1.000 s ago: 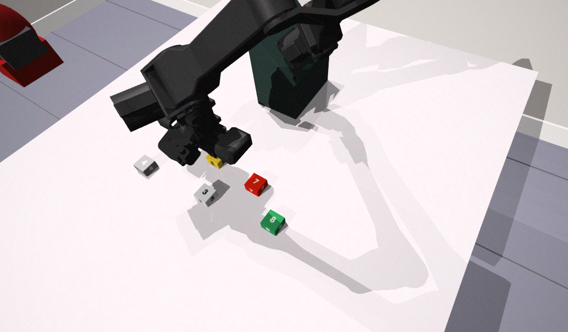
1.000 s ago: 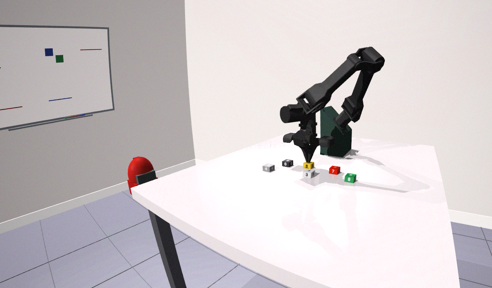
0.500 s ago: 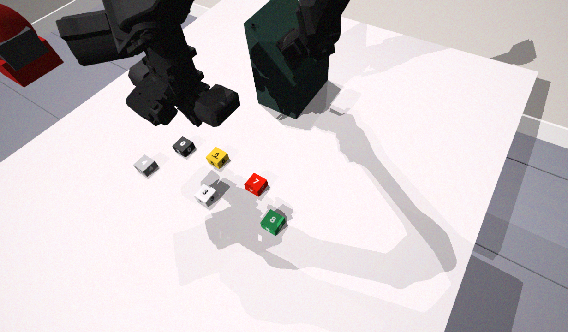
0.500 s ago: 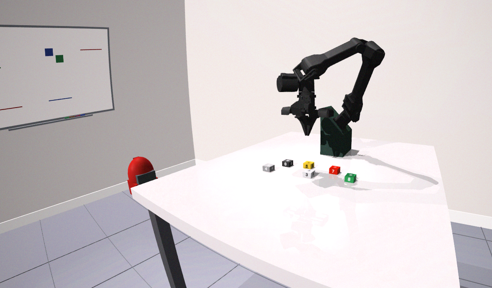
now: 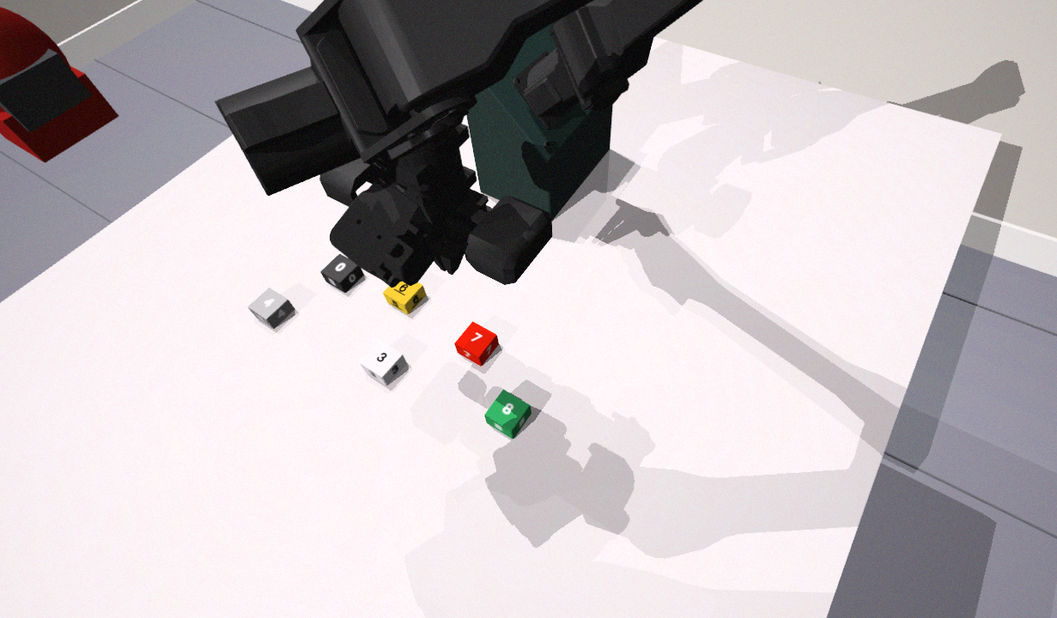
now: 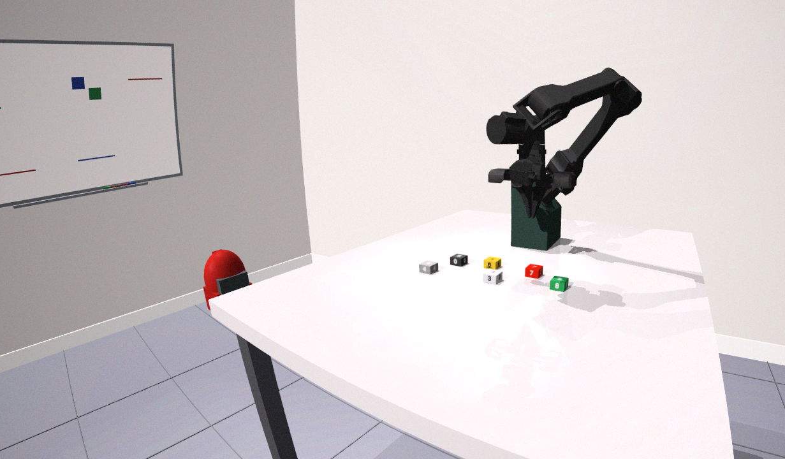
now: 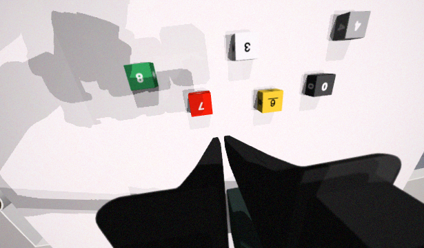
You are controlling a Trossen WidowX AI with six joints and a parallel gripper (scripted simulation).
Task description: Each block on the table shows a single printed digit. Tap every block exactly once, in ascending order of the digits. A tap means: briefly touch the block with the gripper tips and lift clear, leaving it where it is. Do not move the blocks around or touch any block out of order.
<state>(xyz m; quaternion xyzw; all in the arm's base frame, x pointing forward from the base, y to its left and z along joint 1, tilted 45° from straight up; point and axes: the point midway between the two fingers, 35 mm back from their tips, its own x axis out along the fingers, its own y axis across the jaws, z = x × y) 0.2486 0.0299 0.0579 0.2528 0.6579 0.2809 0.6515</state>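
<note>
My gripper tip is 120 mm above the red 7 block and 10 mm to the right of it. From my gripper tip the other things lie so: yellow 6 block 120 mm below, 100 mm to the right, 10 mm behind; green 8 block 120 mm below, 90 mm to the left, 50 mm ahead; white 3 block 120 mm below, 70 mm ahead, 60 mm to the right.
</note>
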